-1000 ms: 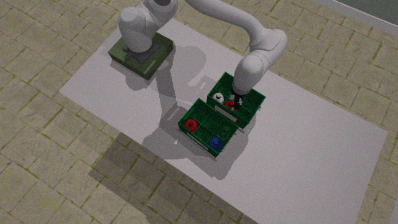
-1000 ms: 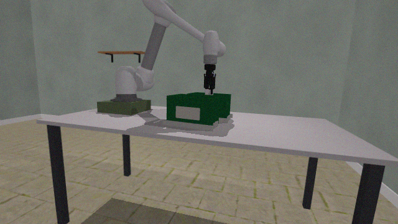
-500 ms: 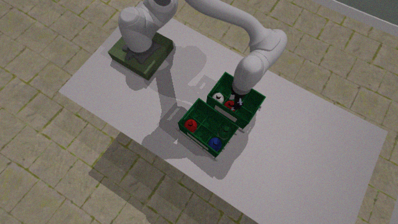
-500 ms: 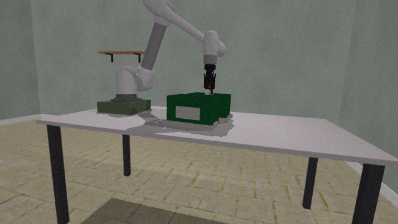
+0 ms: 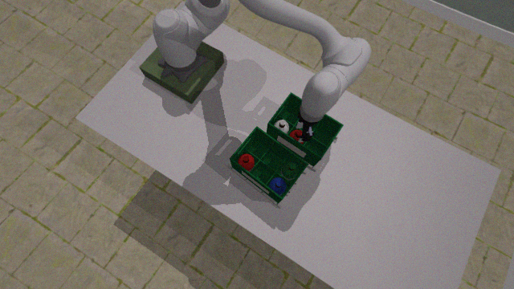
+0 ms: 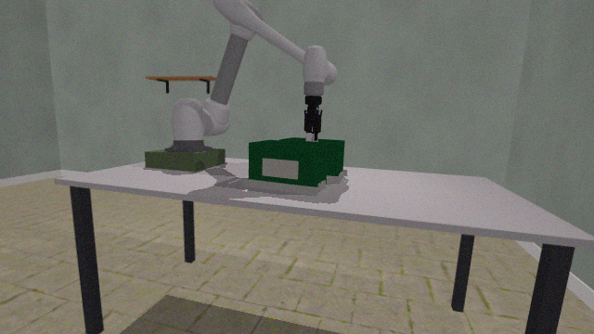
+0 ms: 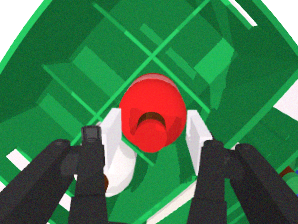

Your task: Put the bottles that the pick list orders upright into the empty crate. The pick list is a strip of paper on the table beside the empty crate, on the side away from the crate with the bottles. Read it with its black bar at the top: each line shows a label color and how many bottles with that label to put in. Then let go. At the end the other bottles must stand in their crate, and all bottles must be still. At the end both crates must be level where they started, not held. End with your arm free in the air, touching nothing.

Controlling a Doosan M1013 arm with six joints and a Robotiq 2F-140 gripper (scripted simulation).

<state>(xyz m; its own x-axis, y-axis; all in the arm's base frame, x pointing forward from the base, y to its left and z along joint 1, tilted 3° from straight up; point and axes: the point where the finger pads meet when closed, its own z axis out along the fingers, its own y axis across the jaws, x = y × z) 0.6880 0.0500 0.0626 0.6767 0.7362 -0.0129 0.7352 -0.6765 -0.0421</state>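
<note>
The white-capped bottle lies 9 cm behind my hand, 1 cm to the right of it and 9 cm below it. From my hand the other things lie so: green-capped bottle (6 cm ahead, 14 cm to the right, 9 cm below); pick list (1 cm ahead, 19 cm to the left, 17 cm below); blue bottle (7 cm ahead, 23 cm to the right, 9 cm below).
</note>
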